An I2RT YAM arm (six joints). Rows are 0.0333 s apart.
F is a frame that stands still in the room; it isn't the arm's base.
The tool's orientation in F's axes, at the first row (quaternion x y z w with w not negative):
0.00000 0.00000 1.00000 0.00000
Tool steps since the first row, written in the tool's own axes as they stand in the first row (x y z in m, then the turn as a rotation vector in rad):
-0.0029 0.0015 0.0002 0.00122 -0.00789 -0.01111
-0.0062 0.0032 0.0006 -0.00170 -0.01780 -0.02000
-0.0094 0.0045 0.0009 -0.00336 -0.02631 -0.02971
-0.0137 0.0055 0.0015 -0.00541 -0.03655 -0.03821
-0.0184 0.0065 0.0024 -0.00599 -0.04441 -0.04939
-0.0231 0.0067 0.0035 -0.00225 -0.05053 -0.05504
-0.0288 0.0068 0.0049 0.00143 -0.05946 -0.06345
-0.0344 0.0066 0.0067 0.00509 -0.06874 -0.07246
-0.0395 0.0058 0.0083 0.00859 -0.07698 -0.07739
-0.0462 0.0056 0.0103 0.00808 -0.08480 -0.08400
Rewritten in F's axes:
0.0029 -0.0015 0.0002 -0.00122 0.00789 -0.01111
0.0062 -0.0032 0.0006 0.00170 0.01780 -0.02000
0.0094 -0.0045 0.0009 0.00336 0.02631 -0.02971
0.0137 -0.0055 0.0015 0.00541 0.03655 -0.03821
0.0184 -0.0065 0.0024 0.00599 0.04441 -0.04939
0.0231 -0.0067 0.0035 0.00225 0.05053 -0.05504
0.0288 -0.0068 0.0049 -0.00143 0.05946 -0.06345
0.0344 -0.0066 0.0067 -0.00509 0.06874 -0.07246
0.0395 -0.0058 0.0083 -0.00859 0.07698 -0.07739
0.0462 -0.0056 0.0103 -0.00808 0.08480 -0.08400

